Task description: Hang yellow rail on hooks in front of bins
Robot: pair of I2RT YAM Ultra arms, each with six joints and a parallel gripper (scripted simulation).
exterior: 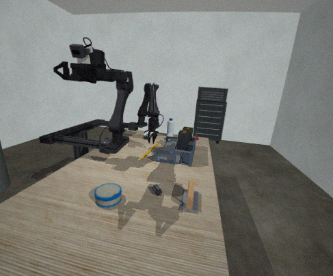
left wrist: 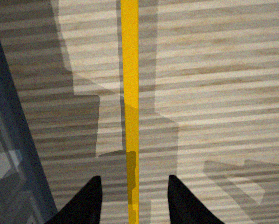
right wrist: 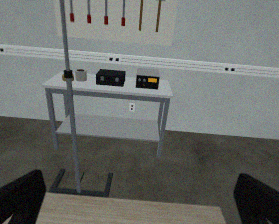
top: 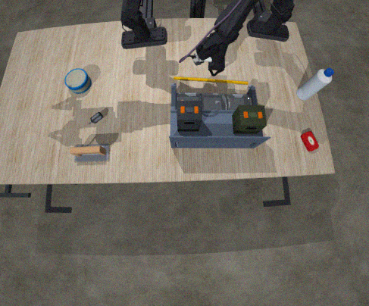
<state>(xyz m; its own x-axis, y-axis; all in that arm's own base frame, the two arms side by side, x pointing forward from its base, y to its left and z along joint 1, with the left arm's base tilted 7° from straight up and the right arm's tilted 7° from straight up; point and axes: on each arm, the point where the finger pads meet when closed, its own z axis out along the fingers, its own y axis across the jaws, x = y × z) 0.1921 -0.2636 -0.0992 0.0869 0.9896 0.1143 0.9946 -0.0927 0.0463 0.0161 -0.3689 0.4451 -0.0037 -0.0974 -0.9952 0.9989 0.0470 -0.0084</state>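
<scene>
Right now the yellow rail is 70 mm below my left hand. Also, from my left hand: white bottle (110 mm ahead, 480 mm to the left, 20 mm above); red tin (370 mm ahead, 440 mm to the left, 50 mm below); blue-grey shelf (210 mm ahead, 30 mm to the right).
</scene>
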